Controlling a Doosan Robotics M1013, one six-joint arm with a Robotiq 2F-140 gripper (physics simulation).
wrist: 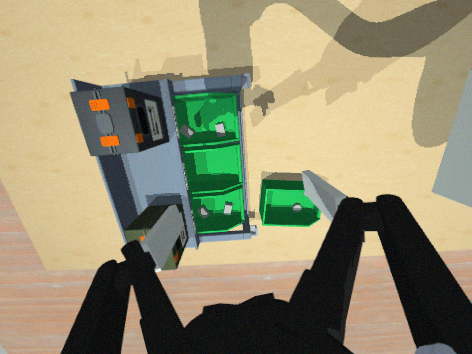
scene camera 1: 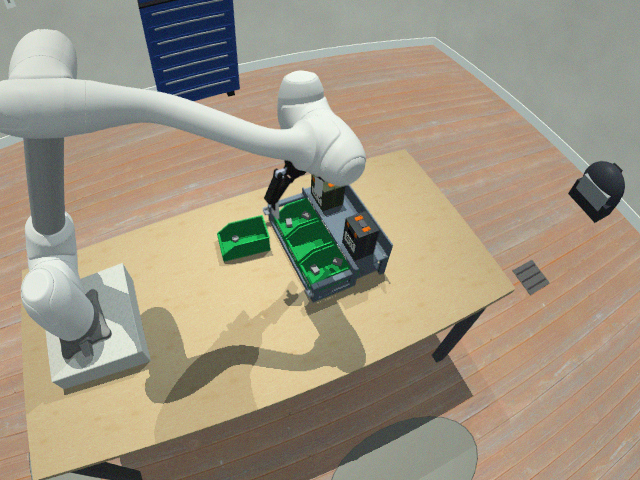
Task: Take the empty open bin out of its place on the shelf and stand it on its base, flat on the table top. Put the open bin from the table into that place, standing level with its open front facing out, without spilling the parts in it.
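Places are measured from the arm's base along level axes (x left, y back, z up), in millimetres.
Where they show: gripper, fingertip midpoint: point(wrist: 239, 199) point(scene camera 1: 297, 204); arm's base, link origin: point(scene camera 1: 81, 324).
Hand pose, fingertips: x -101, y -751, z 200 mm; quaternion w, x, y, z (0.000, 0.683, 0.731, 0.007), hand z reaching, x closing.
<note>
Each offset is from my fingertips to the top centre of the thing. Level surfaces: height alone.
The empty green open bin {dx +15, dy -79, dz -209 mm} point(scene camera 1: 310, 235) point(wrist: 212, 167) sits in the middle place of the grey-blue shelf point(scene camera 1: 333, 280) point(wrist: 150, 175), between two green bins with small parts. The other open bin {dx +160, dy +123, dz -215 mm} point(scene camera 1: 254, 249) point(wrist: 282, 197) stands upright on the table, beside the shelf's front at the gripper-side end; a small grey part {dx +196, dy +139, dz -277 mm} point(scene camera 1: 235, 238) point(wrist: 297, 207) shows in it. My gripper point(scene camera 1: 298, 198) point(wrist: 239, 199) is wide open and empty, above that end of the shelf. In the wrist view one finger overlaps an olive box and the other the loose bin's edge. The arm hides one finger in the scene view.
A dark box {dx -114, dy -157, dz -66 mm} point(scene camera 1: 361, 237) point(wrist: 107, 122) and an olive box {dx +115, dy -191, dz -91 mm} point(scene camera 1: 328, 193) point(wrist: 155, 217), both with orange marks, stand on the shelf behind the bin row. The neighbouring bins point(scene camera 1: 298, 210) point(wrist: 212, 105) flank the middle place closely. The table {dz -290 mm} point(scene camera 1: 439, 248) point(wrist: 325, 150) carries the robot's pale base block.
</note>
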